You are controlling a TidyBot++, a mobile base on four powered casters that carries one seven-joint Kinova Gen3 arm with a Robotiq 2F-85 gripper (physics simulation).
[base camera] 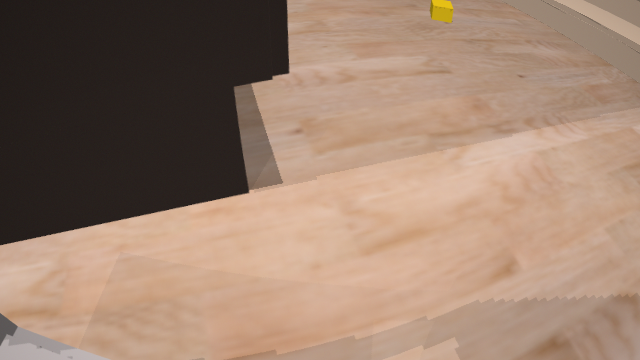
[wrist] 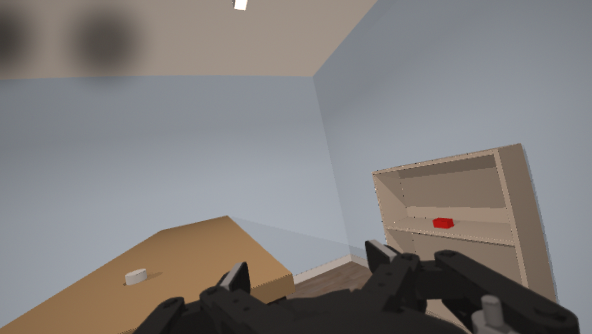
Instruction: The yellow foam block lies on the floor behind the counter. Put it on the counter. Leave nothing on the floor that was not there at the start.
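Places are measured from the arm's base along level axes (x ahead, y left, z up), in centimetres.
Pixels of known places: gripper, fingertip midpoint: (wrist: 308,265).
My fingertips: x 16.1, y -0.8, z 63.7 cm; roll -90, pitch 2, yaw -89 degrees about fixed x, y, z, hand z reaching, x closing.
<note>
For each thing: its middle in the pictures, then the offset to it from my fingertips.
- yellow foam block at the middle of its body: (base camera: 441,9) dy -24.9, dx +103.5, dz -101.1 cm
- white round object at the middle of its body: (wrist: 136,276) dy +49.0, dx +41.8, dz -11.1 cm
- red block at the middle of its body: (wrist: 443,223) dy -83.5, dx +112.9, dz -36.7 cm
The yellow foam block (base camera: 442,11) lies on the wooden floor at the top of the base camera view, right of the counter's dark end. The counter (base camera: 125,110) (wrist: 210,255) shows as a black body at the left in the base camera view and as a brown top at the lower left in the wrist view. My gripper (wrist: 308,265) is open, with no object between its fingertips; it is in the air and does not show in the base camera view. The block does not show in the wrist view.
A white round object (wrist: 136,277) sits on the counter top. A beige shelf unit (wrist: 536,225) stands at the right wall and holds a red block (wrist: 443,223). In the base camera view, a pale base of furniture or wall (base camera: 575,37) runs along the upper right, beyond the yellow block.
</note>
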